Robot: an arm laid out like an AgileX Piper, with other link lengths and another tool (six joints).
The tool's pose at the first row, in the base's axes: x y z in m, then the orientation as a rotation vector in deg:
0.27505, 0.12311, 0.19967, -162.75, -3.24, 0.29
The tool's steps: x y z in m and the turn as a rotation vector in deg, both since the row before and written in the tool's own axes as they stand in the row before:
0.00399, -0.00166, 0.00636, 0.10, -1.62, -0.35
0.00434, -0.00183, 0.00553, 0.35, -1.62, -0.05
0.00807, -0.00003, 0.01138, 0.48, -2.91, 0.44
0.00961, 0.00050, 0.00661, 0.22, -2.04, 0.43
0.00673, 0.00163, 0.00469, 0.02, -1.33, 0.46
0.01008, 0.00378, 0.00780, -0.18, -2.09, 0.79
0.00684, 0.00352, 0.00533, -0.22, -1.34, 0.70
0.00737, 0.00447, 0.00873, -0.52, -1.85, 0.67
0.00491, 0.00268, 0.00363, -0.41, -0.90, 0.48
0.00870, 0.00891, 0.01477, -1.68, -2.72, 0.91
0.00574, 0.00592, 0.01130, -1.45, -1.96, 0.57
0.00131, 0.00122, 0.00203, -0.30, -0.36, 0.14
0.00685, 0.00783, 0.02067, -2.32, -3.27, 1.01
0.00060, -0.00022, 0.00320, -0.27, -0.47, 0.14
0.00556, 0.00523, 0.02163, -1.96, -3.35, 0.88
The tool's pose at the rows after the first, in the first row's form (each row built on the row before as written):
0.27891, 0.12673, 0.19410, -162.65, -4.08, 2.52
0.28295, 0.13035, 0.18927, -162.28, -4.49, 4.81
0.29024, 0.13430, 0.17805, -161.72, -4.48, 9.03
0.29902, 0.13652, 0.17069, -161.39, -4.31, 12.00
0.30500, 0.13691, 0.16486, -161.29, -3.96, 13.98
0.31363, 0.13645, 0.15476, -161.31, -3.34, 17.11
0.31922, 0.13519, 0.14736, -161.41, -2.69, 19.17
0.32433, 0.13399, 0.13627, -161.69, -2.24, 21.97
0.32807, 0.13277, 0.13088, -161.99, -1.83, 23.39
0.33212, 0.12882, 0.11241, -163.18, -1.46, 27.63
0.33371, 0.12618, 0.09876, -164.20, -1.37, 30.74
0.33417, 0.12551, 0.09618, -164.42, -1.31, 31.33
0.33280, 0.12263, 0.07326, -165.89, -1.04, 36.60
0.33201, 0.12342, 0.07019, -166.03, -0.99, 37.35
0.32768, 0.12208, 0.04770, -166.92, -0.79, 42.74

